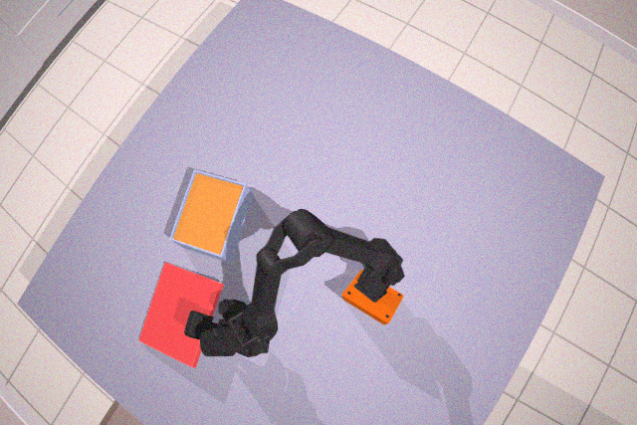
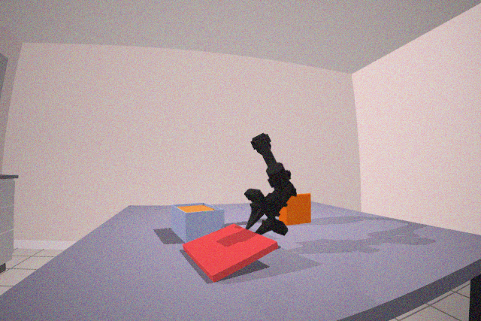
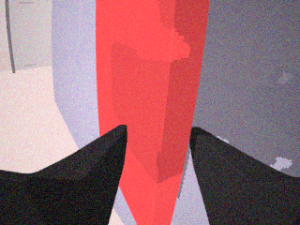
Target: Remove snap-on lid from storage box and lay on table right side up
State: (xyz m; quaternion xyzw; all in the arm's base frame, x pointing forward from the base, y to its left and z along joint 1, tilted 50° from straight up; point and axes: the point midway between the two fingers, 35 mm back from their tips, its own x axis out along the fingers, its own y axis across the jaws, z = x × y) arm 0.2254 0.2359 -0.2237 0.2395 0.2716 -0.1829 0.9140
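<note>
Right now the red lid is 8 cm ahead of my gripper tip, 3 cm to the left of it and 2 cm below it. Also, from my gripper tip: grey-blue storage box: 22 cm to the right, 17 cm ahead, 1 cm below.
</note>
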